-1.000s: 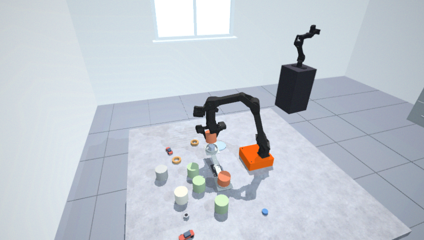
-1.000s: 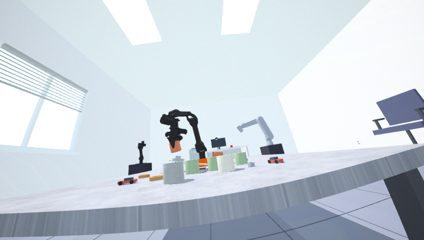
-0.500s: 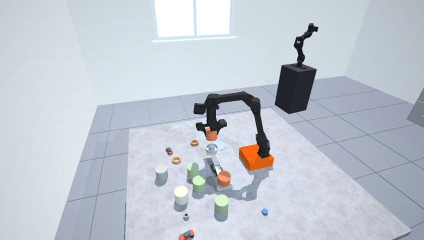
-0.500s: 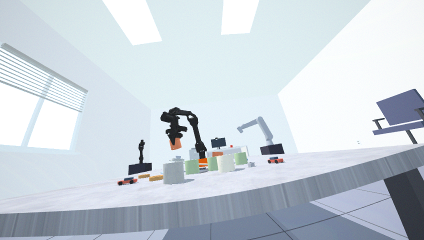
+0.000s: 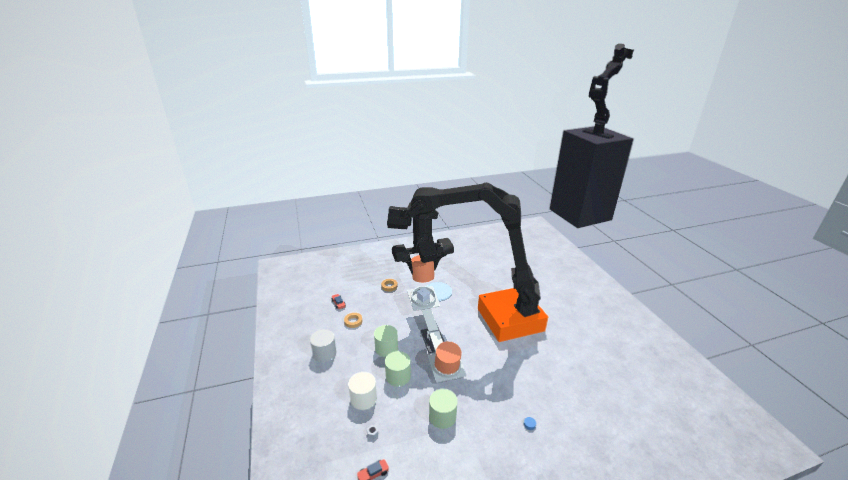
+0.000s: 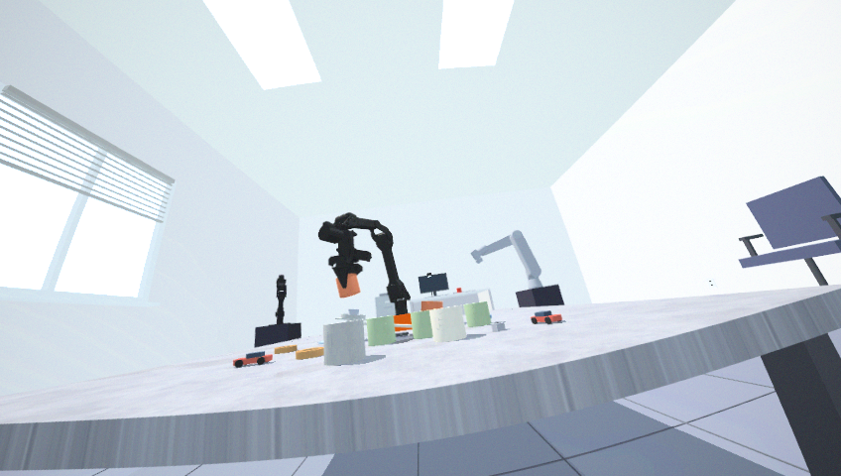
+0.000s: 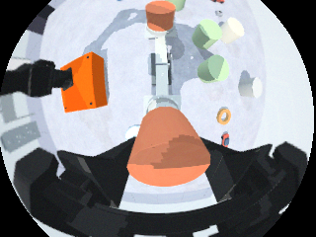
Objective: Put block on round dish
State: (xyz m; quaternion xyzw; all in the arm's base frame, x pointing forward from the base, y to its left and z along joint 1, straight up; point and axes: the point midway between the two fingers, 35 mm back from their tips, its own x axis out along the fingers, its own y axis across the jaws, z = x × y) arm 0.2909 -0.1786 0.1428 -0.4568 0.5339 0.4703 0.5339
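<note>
Now: the small pale block 80 mm below my gripper tip and 10 mm to the left of it. Round my gripper tip: small balance: 130 mm to the left, 130 mm below, 20 mm ahead; then pale blue round dish: 170 mm below, 100 mm behind, 80 mm to the right; then small grey nut: 370 mm to the left, 290 mm ahead, 160 mm below.
</note>
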